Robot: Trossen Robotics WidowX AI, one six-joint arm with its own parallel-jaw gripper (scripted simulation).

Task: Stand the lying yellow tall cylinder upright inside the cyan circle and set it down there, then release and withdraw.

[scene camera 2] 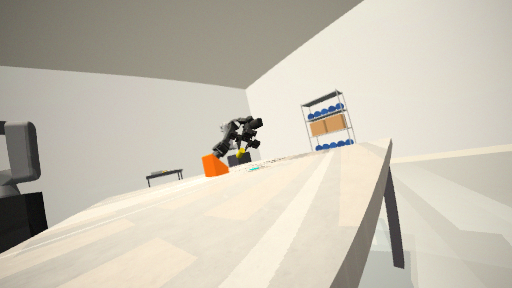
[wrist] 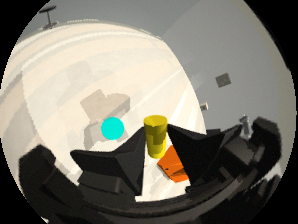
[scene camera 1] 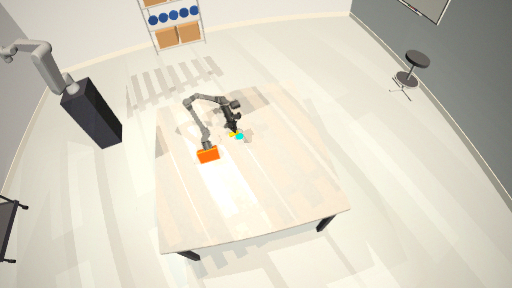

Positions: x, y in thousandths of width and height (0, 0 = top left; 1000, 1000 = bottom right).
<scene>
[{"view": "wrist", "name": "gripper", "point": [522, 569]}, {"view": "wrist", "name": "yellow cylinder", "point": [522, 565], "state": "held by the gripper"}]
</scene>
